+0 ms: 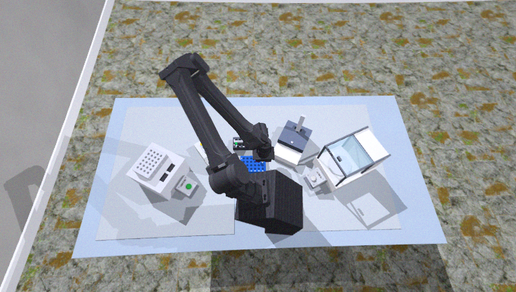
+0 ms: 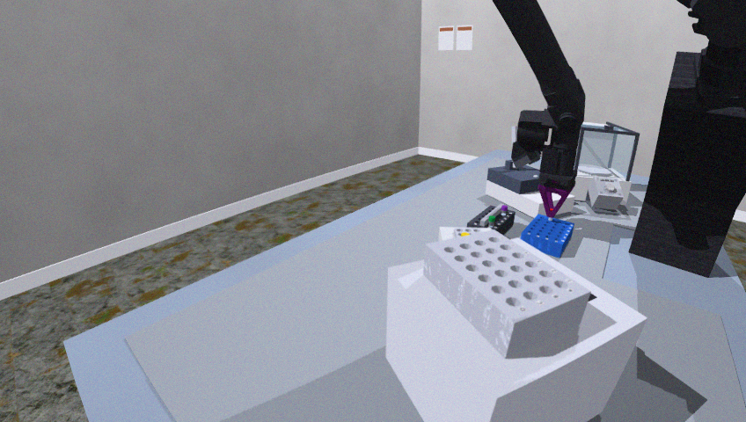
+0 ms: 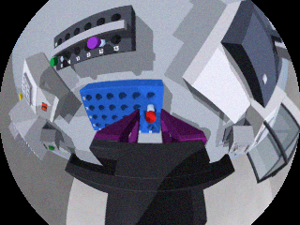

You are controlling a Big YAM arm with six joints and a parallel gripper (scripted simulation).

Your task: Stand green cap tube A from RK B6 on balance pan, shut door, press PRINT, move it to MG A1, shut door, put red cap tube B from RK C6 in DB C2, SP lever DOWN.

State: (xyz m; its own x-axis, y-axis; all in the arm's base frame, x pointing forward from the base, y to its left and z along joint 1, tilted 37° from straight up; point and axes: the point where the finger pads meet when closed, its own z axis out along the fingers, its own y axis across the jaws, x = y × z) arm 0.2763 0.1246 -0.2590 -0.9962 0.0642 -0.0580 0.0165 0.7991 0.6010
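The blue rack RK is 5 cm to the left of my hand, 3 cm below it and 1 cm behind it. Round my hand: magnet block (11 cm ahead, 8 cm to the left, 3 cm below); white print key (24 cm to the right, 11 cm behind, 2 cm above); dry block (26 cm to the left, 6 cm ahead, 2 cm below).
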